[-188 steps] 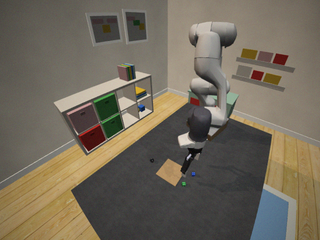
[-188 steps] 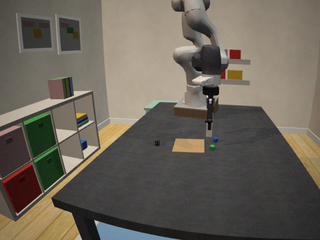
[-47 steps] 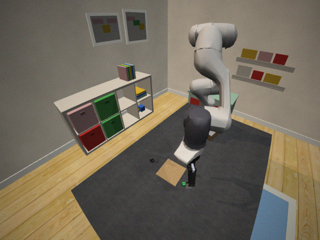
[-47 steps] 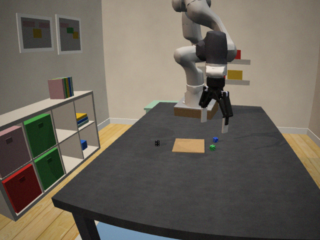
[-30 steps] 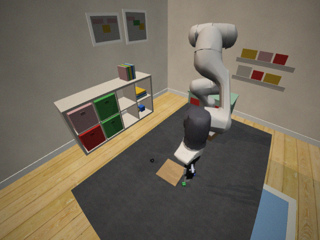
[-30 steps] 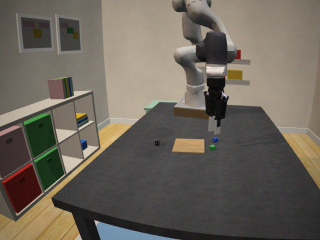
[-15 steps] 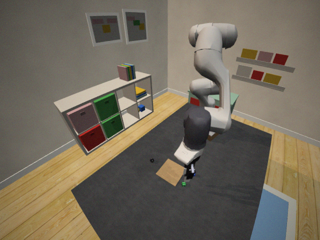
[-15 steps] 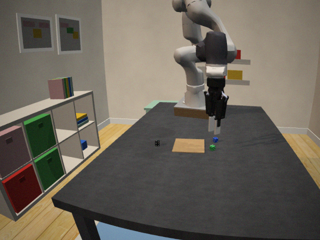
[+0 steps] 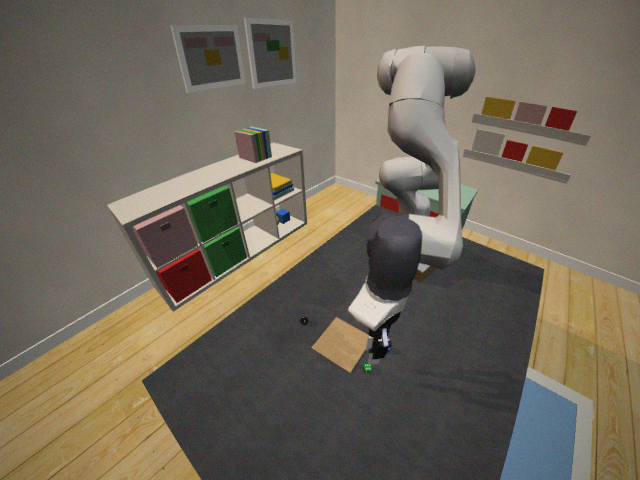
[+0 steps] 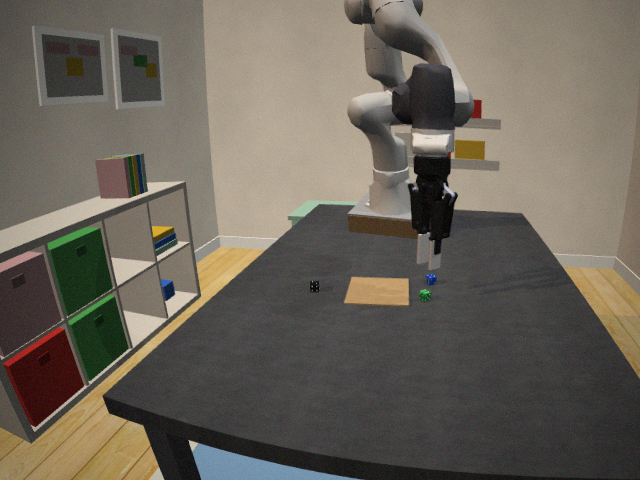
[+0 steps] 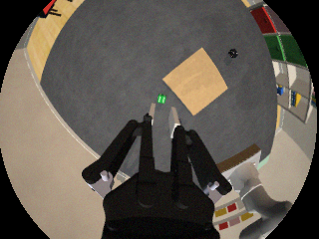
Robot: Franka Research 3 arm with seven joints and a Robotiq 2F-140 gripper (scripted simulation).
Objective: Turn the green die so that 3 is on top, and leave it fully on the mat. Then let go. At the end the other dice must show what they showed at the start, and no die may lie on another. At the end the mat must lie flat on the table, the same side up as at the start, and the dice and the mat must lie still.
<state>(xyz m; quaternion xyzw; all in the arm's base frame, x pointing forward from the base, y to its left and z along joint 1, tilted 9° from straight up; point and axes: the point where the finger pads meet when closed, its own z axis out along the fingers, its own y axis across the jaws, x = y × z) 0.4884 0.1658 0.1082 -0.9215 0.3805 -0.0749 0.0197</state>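
Right now the green die is 100 mm below my hand and 10 mm ahead of it. From my hand the other things lie so: blue die (100 mm below, 80 mm behind); then tan mat (110 mm to the right, 110 mm below, 10 mm behind); then black die (260 mm to the right, 100 mm below, 20 mm ahead).
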